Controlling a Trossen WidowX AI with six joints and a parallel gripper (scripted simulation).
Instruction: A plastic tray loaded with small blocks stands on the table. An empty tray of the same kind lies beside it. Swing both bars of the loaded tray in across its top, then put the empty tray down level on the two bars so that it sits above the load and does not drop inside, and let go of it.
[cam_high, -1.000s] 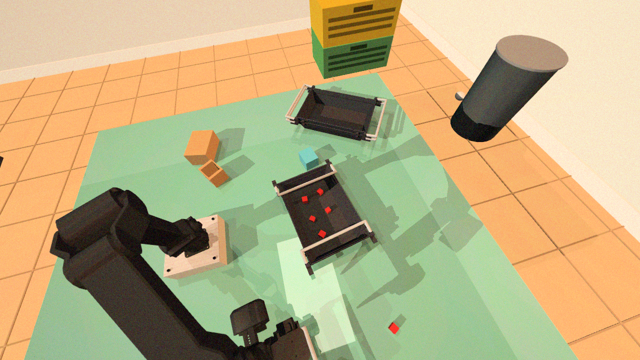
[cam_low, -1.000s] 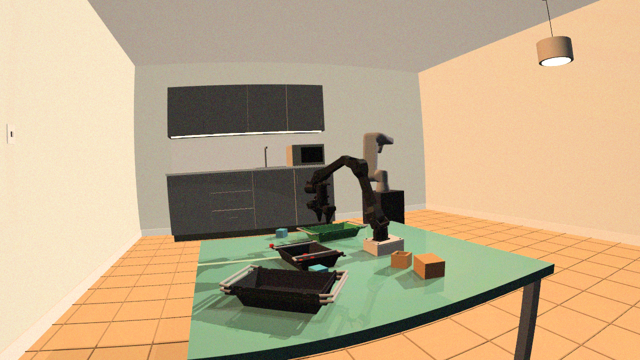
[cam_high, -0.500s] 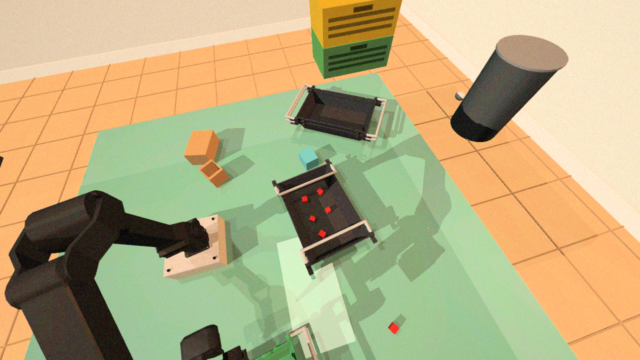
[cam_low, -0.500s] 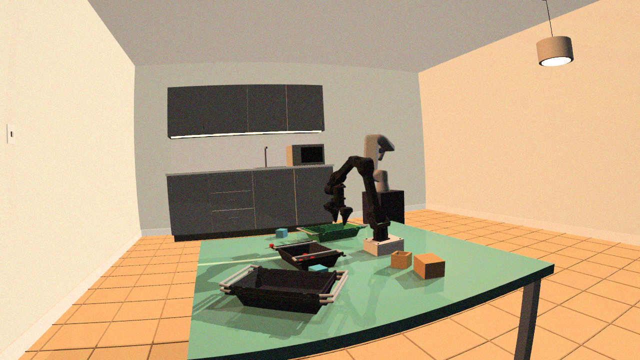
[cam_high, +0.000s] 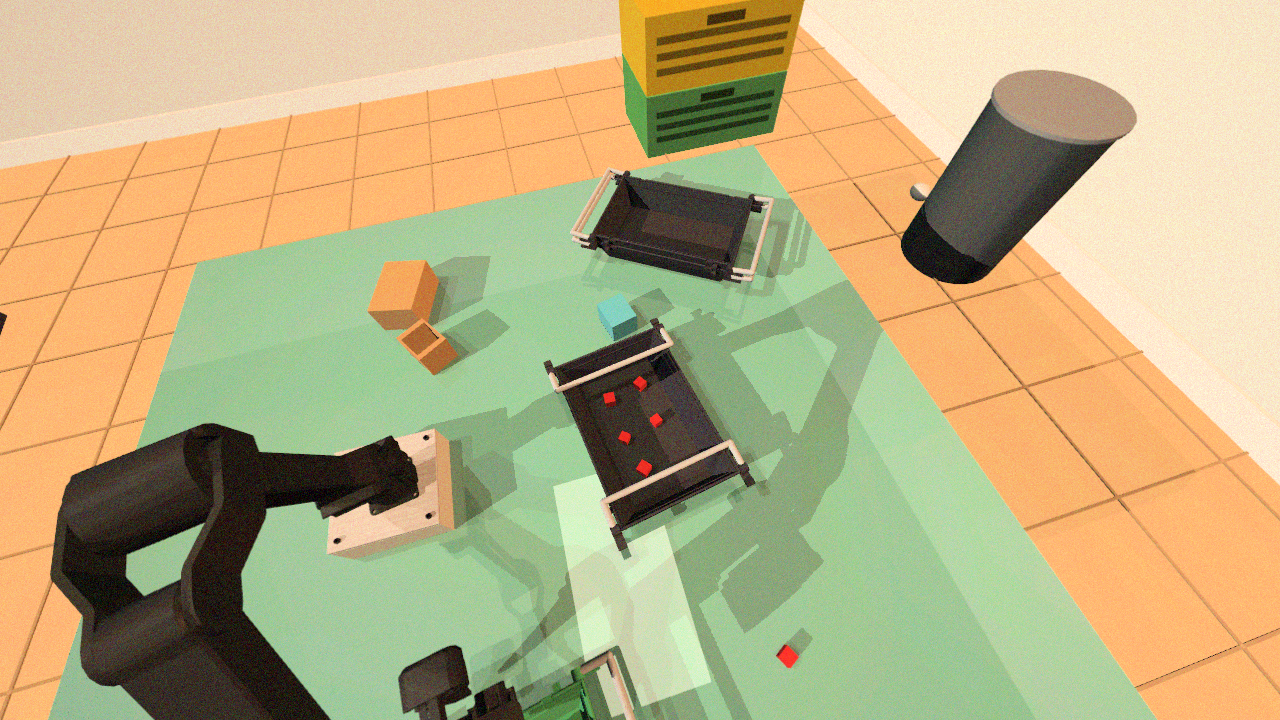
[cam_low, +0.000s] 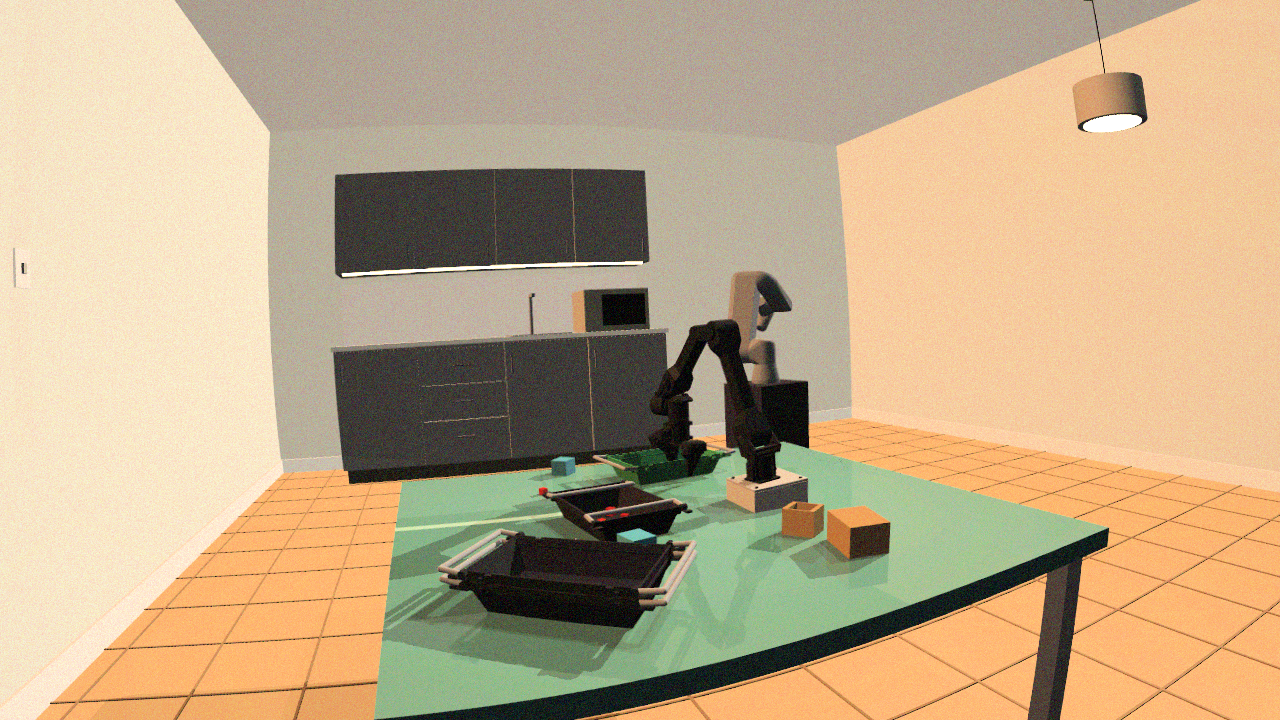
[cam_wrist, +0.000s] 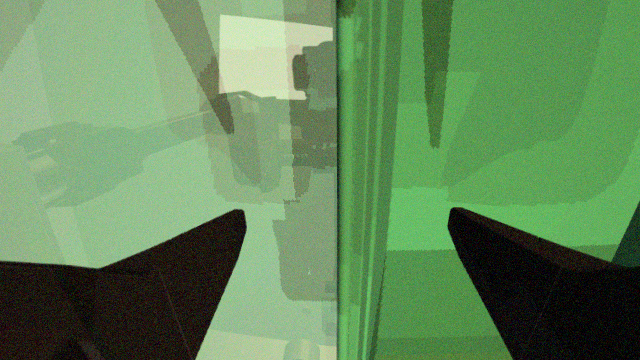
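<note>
Now: the green tray 9 cm to the right of my gripper tip and 2 cm above it.
</note>
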